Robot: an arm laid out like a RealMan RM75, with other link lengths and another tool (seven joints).
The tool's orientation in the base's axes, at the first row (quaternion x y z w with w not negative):
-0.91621, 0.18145, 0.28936, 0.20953
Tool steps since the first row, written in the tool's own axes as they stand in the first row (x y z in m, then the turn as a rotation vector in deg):
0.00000, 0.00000, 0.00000, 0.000, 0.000, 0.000
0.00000, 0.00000, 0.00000, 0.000, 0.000, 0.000
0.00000, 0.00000, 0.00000, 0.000, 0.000, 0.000
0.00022, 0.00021, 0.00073, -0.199, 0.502, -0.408
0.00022, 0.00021, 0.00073, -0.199, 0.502, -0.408
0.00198, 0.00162, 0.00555, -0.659, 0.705, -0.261
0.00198, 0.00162, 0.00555, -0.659, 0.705, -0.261
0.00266, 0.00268, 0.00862, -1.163, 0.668, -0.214
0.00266, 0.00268, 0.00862, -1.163, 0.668, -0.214
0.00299, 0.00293, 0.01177, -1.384, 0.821, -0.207
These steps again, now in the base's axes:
0.00000, 0.00000, 0.00000, 0.000, 0.000, 0.000
0.00000, 0.00000, 0.00000, 0.000, 0.000, 0.000
0.00000, 0.00000, 0.00000, 0.000, 0.000, 0.000
-0.00026, 0.00013, -0.00074, -0.195, -0.582, 0.284
-0.00026, 0.00013, -0.00074, -0.195, -0.582, 0.284
-0.00174, 0.00092, -0.00579, -0.707, -0.585, 0.397
-0.00174, 0.00092, -0.00579, -0.707, -0.585, 0.397
-0.00309, 0.00138, -0.00878, -1.098, -0.424, 0.678
-0.00309, 0.00138, -0.00878, -1.098, -0.424, 0.678
-0.00438, 0.00264, -0.01140, -1.340, -0.504, 0.764

